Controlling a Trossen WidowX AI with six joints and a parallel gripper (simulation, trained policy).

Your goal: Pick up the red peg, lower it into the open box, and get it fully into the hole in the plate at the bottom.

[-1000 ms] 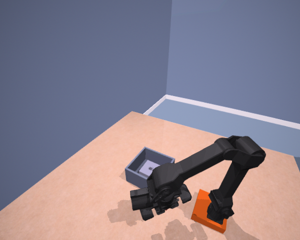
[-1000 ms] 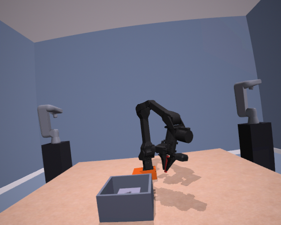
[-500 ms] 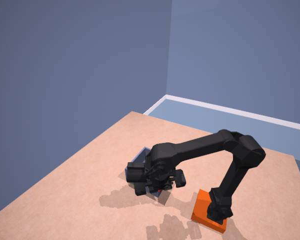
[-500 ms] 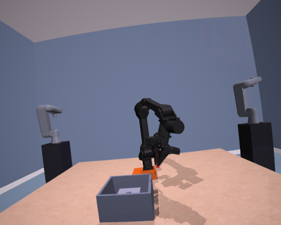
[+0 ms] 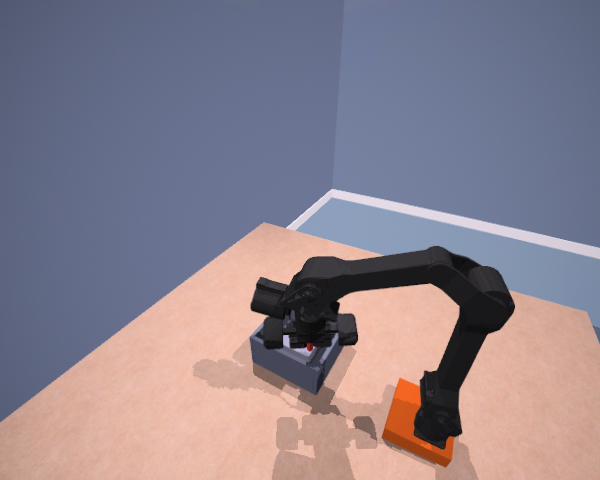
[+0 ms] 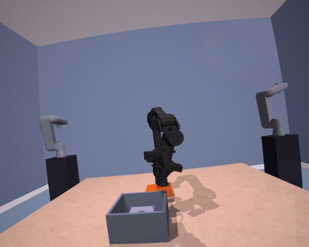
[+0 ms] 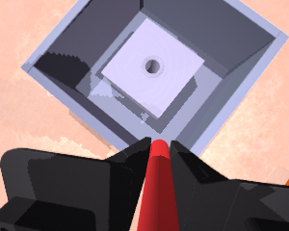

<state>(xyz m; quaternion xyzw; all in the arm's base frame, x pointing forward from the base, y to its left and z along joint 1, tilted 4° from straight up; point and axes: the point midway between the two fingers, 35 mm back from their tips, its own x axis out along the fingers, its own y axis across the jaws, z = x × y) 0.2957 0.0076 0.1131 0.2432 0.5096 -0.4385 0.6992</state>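
Now: gripper tip 10 mm past the red peg, 10 mm to the right of it and 30 mm below it. The rest, counted from my gripper tip: pale plate: 50 mm ahead, 70 mm to the right, 90 mm below; grey box: 50 mm ahead, 70 mm to the right, 110 mm below.
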